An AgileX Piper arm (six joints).
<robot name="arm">
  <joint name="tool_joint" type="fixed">
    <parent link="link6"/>
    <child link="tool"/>
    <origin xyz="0 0 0" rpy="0 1.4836 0"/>
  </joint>
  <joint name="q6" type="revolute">
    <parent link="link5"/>
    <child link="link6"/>
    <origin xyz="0.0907 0 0.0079" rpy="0 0 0"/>
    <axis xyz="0.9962 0 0.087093"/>
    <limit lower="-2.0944" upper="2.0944"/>
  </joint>
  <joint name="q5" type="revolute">
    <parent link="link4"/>
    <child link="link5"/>
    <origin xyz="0 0 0" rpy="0 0 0"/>
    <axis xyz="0 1 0"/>
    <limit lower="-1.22" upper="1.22"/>
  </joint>
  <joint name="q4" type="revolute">
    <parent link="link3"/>
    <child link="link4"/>
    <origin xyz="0.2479 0 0.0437" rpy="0 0 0"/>
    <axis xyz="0.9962 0 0.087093"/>
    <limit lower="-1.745" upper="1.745"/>
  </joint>
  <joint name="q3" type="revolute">
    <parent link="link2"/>
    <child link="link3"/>
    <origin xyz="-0.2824 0 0.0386" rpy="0 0 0"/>
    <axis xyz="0 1 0"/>
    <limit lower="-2.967" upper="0"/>
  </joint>
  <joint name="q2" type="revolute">
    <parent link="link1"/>
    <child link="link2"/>
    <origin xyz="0 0 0" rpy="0 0 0"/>
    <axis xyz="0 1 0"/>
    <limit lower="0" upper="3.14"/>
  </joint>
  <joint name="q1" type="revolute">
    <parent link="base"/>
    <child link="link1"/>
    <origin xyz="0 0 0.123" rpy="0 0 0"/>
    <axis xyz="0 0 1"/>
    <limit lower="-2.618" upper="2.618"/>
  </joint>
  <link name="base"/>
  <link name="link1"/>
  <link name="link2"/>
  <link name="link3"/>
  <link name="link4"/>
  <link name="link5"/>
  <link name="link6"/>
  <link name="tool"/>
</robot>
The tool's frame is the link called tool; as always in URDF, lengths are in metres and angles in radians.
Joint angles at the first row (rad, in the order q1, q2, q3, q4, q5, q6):
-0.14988, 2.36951, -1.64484, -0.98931, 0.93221, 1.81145
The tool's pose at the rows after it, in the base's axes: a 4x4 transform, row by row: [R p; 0 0 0 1], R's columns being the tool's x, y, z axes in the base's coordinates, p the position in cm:
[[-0.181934, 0.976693, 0.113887, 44.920], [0.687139, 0.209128, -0.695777, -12.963], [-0.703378, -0.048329, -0.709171, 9.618], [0, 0, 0, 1]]
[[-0.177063, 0.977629, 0.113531, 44.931], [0.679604, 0.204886, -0.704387, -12.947], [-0.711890, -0.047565, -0.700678, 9.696], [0, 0, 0, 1]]
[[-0.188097, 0.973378, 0.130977, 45.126], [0.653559, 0.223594, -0.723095, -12.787], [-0.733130, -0.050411, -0.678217, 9.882], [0, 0, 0, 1]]
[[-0.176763, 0.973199, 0.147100, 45.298], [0.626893, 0.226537, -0.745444, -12.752], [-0.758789, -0.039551, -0.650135, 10.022], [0, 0, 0, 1]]
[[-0.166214, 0.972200, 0.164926, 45.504], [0.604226, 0.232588, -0.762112, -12.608], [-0.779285, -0.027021, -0.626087, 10.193], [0, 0, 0, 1]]
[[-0.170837, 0.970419, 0.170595, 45.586], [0.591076, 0.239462, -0.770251, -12.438], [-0.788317, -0.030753, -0.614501, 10.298], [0, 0, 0, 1]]
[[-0.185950, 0.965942, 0.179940, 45.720], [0.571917, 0.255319, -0.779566, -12.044], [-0.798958, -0.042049, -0.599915, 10.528], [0, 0, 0, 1]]
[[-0.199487, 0.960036, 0.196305, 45.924], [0.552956, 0.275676, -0.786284, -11.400], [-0.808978, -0.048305, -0.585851, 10.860], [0, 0, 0, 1]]
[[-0.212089, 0.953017, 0.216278, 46.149], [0.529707, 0.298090, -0.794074, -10.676], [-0.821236, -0.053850, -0.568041, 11.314], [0, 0, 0, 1]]
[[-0.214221, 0.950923, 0.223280, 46.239], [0.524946, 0.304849, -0.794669, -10.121], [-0.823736, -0.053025, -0.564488, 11.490], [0, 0, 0, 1]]
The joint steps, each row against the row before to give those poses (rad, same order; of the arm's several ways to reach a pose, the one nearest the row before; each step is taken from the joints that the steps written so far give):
0.00000, 0.00002, -0.00001, 0.00000, 0.00000, 0.00032
0.00215, -0.00001, -0.00001, -0.01288, 0.00682, 0.01275
0.00749, -0.00001, 0.00089, -0.04035, 0.00139, 0.01426
0.00540, 0.00204, 0.00116, -0.04892, 0.00410, 0.04081
0.00674, 0.00111, -0.00004, -0.04056, 0.00252, 0.03455
0.00554, -0.00001, 0.00003, -0.01661, 0.00602, 0.00579
0.01085, -0.00217, -0.00004, -0.01858, 0.00936, -0.00337
0.01594, -0.00463, 0.00006, -0.01735, 0.00719, -0.00177
0.01795, -0.00656, -0.00004, -0.02133, 0.00856, -0.00083
0.01266, -0.00324, 0.00000, -0.00090, 0.00639, 0.00181

